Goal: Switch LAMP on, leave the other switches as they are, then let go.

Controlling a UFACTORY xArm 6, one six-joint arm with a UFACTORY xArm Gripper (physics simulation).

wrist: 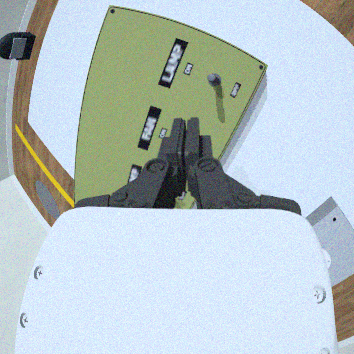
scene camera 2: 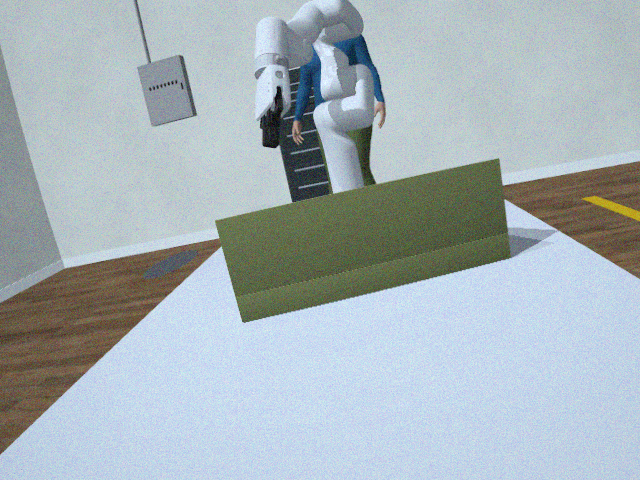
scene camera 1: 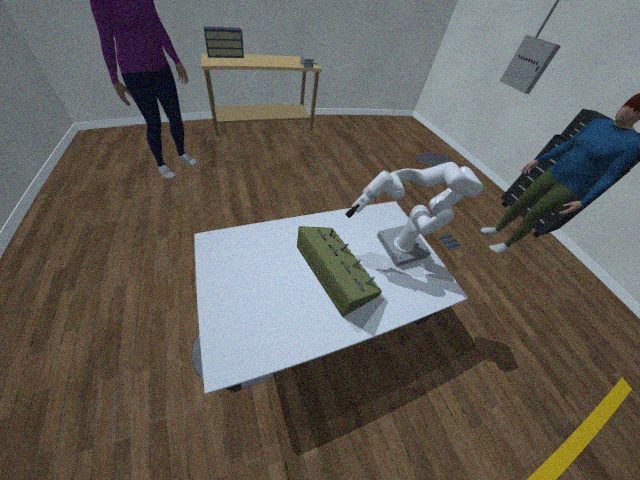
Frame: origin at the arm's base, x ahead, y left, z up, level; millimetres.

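Where they show: gripper, fingertip midpoint: (wrist: 187, 135) (scene camera 2: 270, 146) (scene camera 1: 347, 215); arm's base, link origin: (scene camera 1: 403, 244).
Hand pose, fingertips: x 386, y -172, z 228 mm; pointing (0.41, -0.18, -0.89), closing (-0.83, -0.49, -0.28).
Observation:
Each offset is from my fingertips to the centre of the thing. "spot": to the spot under its first point. Level surfaces: height alone.
The green sloped switch box {dz -216, dx +108, dy +141 mm} (scene camera 1: 321, 266) (scene camera 2: 361, 232) (wrist: 115, 90) stands on the white table; scene camera 2 sees its back. In the wrist view the LAMP label {dz -154, dx +110, dy -39 mm} (wrist: 173, 63) is at the top, and its grey lever {dz -161, dx +41, dy -43 mm} (wrist: 214, 79) stands between the ON tag {spot: dz -166, dx +86, dy -40 mm} (wrist: 188, 68) and the OFF tag {spot: dz -205, dx +9, dy -44 mm} (wrist: 235, 90), seen nearly end-on. In scene camera 1 the LAMP lever (scene camera 1: 332, 231) leans differently from the other levers, towards the label side. My gripper (scene camera 1: 352, 210) (scene camera 2: 269, 139) (wrist: 187, 135) is shut and empty, raised above the box and apart from the lever. It hides the FAN lever in the wrist view.
Further levers (scene camera 1: 345, 248) (scene camera 1: 357, 264) (scene camera 1: 370, 280) stick out along the box. The FAN label {dz -154, dx +103, dy +81 mm} (wrist: 149, 128) lies below LAMP. The arm's base plate (scene camera 1: 388, 244) is beside the box on the white table {dz -281 mm} (scene camera 1: 248, 320) (scene camera 2: 336, 387). A person in blue (scene camera 1: 589, 149) stands beyond the arm.

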